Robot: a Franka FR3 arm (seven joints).
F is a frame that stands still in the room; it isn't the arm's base.
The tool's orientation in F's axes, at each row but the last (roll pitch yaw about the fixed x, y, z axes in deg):
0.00, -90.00, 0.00
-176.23, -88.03, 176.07
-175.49, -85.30, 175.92
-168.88, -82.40, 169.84
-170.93, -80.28, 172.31
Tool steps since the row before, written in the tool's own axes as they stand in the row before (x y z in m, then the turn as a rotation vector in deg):
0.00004, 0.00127, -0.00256, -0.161, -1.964, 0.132
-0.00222, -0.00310, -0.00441, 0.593, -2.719, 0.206
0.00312, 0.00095, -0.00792, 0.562, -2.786, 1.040
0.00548, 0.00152, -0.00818, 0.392, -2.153, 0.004
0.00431, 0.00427, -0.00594, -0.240, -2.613, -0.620
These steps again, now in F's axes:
0.00256, 0.00127, 0.00004, -0.132, -1.964, -0.161
0.00447, -0.00312, -0.00206, -0.234, -2.717, 0.592
0.00763, 0.00103, 0.00375, -1.062, -2.791, 0.493
0.00737, 0.00180, 0.00645, -0.023, -2.143, 0.443
0.00504, 0.00452, 0.00512, 0.708, -2.601, -0.064

